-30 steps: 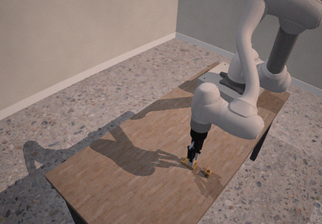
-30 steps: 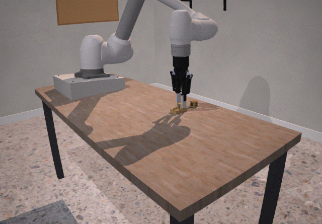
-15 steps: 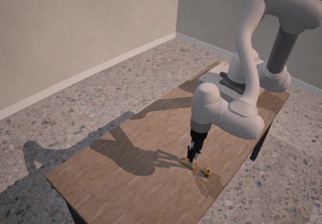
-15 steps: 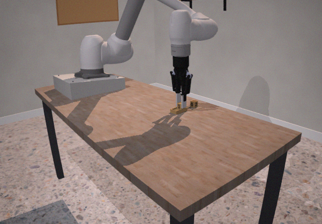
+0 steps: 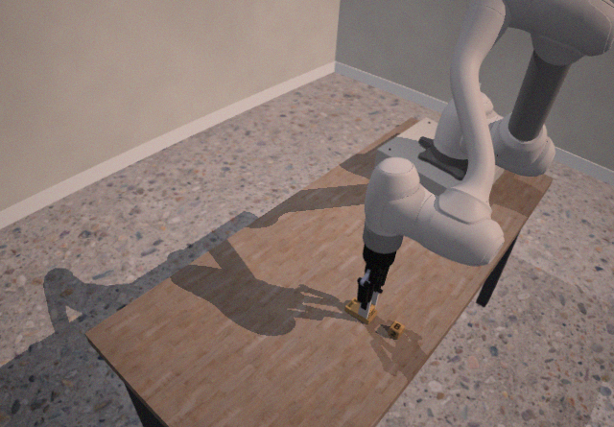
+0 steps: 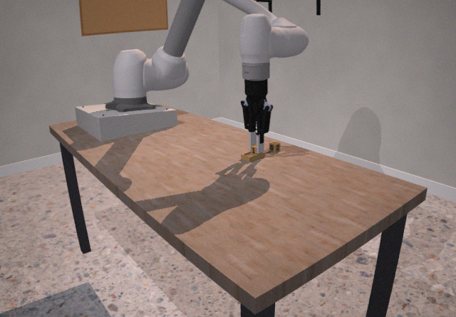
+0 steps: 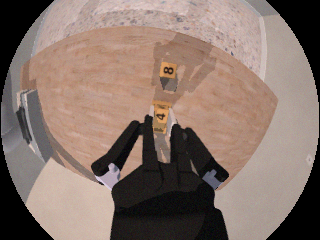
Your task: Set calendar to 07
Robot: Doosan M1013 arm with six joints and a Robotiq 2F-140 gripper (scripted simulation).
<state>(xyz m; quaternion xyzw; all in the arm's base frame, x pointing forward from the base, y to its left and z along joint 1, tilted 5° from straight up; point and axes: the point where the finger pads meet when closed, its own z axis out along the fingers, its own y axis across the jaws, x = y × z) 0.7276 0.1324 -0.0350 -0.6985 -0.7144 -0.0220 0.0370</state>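
The tray lies 40 mm below my hand and 20 mm to the right of it.
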